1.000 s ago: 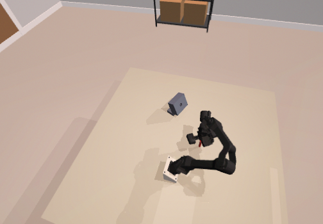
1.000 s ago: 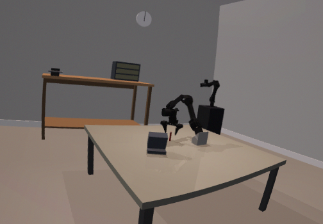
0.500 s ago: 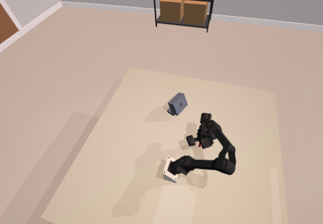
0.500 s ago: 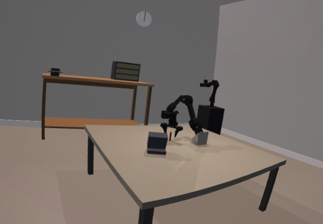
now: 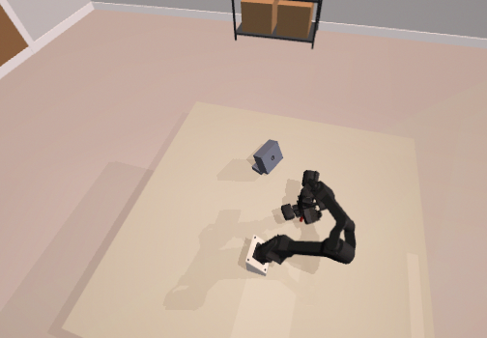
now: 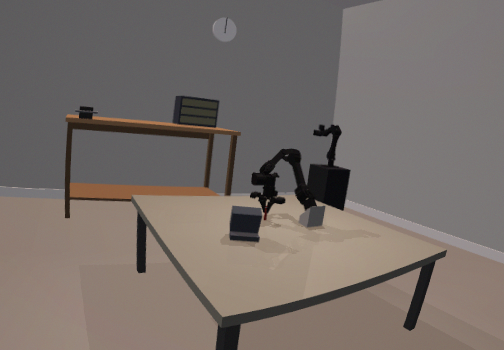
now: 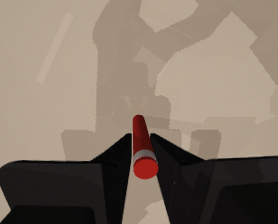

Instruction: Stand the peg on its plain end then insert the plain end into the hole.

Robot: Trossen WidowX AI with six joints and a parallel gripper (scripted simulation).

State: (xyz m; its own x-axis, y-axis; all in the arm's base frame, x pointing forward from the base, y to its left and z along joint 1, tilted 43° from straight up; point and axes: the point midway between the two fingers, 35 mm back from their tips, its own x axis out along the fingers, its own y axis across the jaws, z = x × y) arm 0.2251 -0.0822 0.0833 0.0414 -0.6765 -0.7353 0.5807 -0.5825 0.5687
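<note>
My gripper tip is 240 mm short of the grey sloped panel, 230 mm to the right of it and 40 mm below it. From my gripper tip the other things lie so: red peg 20 mm above.
</note>
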